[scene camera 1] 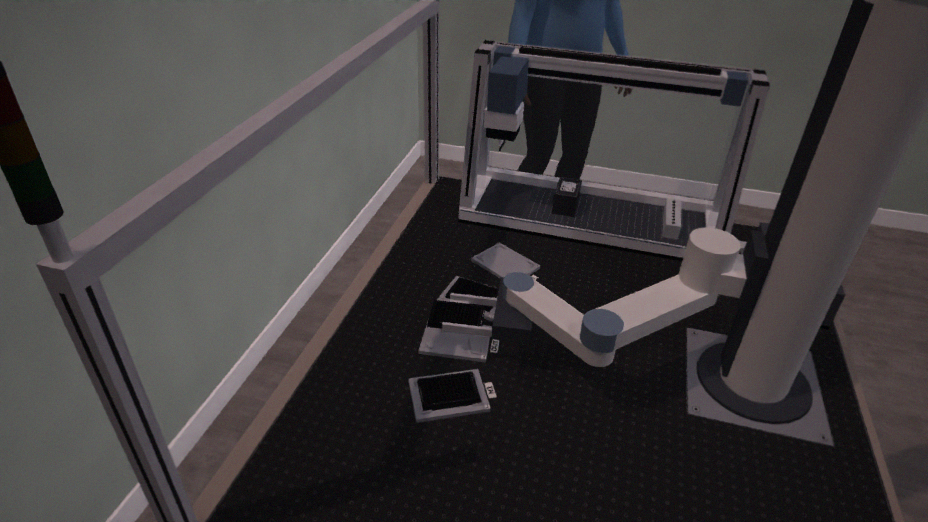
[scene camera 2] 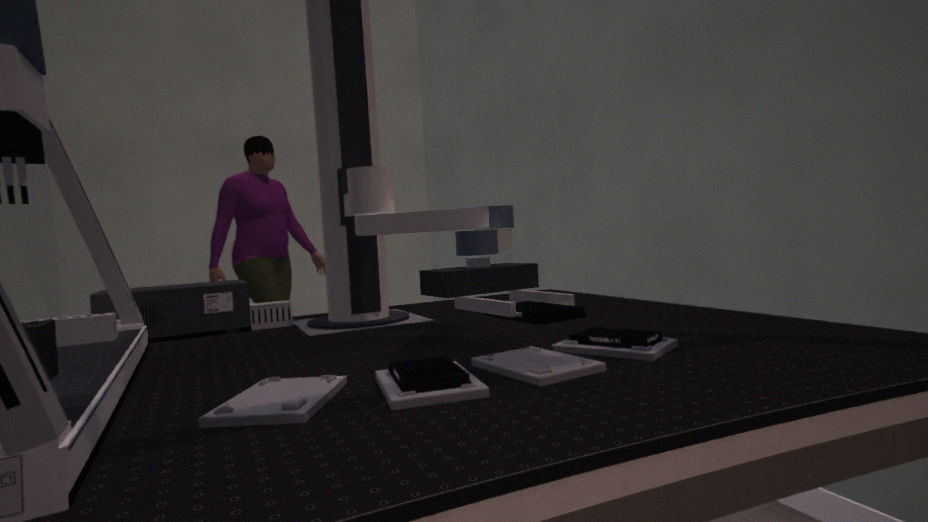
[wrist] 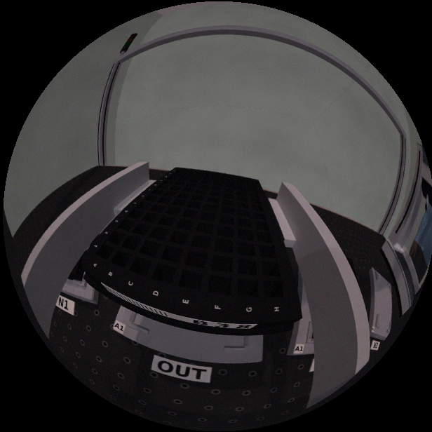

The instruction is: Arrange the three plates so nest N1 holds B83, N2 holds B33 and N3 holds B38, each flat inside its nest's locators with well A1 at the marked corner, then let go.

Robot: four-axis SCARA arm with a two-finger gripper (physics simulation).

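Frame: origin at the arm's base, x left, y back, z up, level; millimetres.
Where they show: gripper, fingertip midpoint: (scene camera 1: 446,311) (scene camera 2: 543,305); arm's base at its link origin: (scene camera 1: 751,384) (scene camera 2: 359,325).
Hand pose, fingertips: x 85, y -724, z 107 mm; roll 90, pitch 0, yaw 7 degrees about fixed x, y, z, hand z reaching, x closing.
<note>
Things, the pixels of their top centre, and the offset from my fingertips.
- black plate B38 at its top centre: (scene camera 2: 533,306) (scene camera 1: 456,313) dx -3, dy +25, dz -4 mm
- OUT nest at its top centre: (scene camera 2: 535,357) (scene camera 1: 456,336) dx -4, dy +24, dz -79 mm
- nest N1 at its top centre: (scene camera 2: 615,338) (scene camera 1: 448,390) dx +172, dy +59, dz -77 mm
- nest N2 at its top centre: (scene camera 2: 427,375) (scene camera 1: 473,294) dx -175, dy +23, dz -78 mm
- Nest N3 at its top centre: (scene camera 2: 280,389) (scene camera 1: 505,259) dx -355, dy +69, dz -77 mm
My gripper (scene camera 1: 444,311) (scene camera 2: 545,306) (wrist: 210,180) is shut on black plate B38 (scene camera 1: 457,314) (scene camera 2: 549,312) (wrist: 200,240) by its long sides, and holds it roughly level above the OUT nest (scene camera 1: 454,344) (scene camera 2: 538,372) (wrist: 200,344), which is empty. The A corner of B38 is at the near left in the wrist view. A black plate (scene camera 1: 449,389) (scene camera 2: 616,337) sits in nest N1 (scene camera 1: 454,414) (wrist: 82,290). Another black plate (scene camera 1: 472,287) (scene camera 2: 428,373) sits in nest N2 (scene camera 2: 441,395). Their codes are unreadable. Nest N3 (scene camera 1: 504,261) (scene camera 2: 279,399) (wrist: 381,306) is empty.
A gantry frame (scene camera 1: 622,70) with a deck stands beyond N3. The arm's column (scene camera 1: 824,214) (scene camera 2: 382,272) stands on the mat. A rail (scene camera 1: 253,126) (wrist: 230,31) runs along one side. A person (scene camera 1: 561,25) stands behind the gantry, another (scene camera 2: 259,220) behind the table.
</note>
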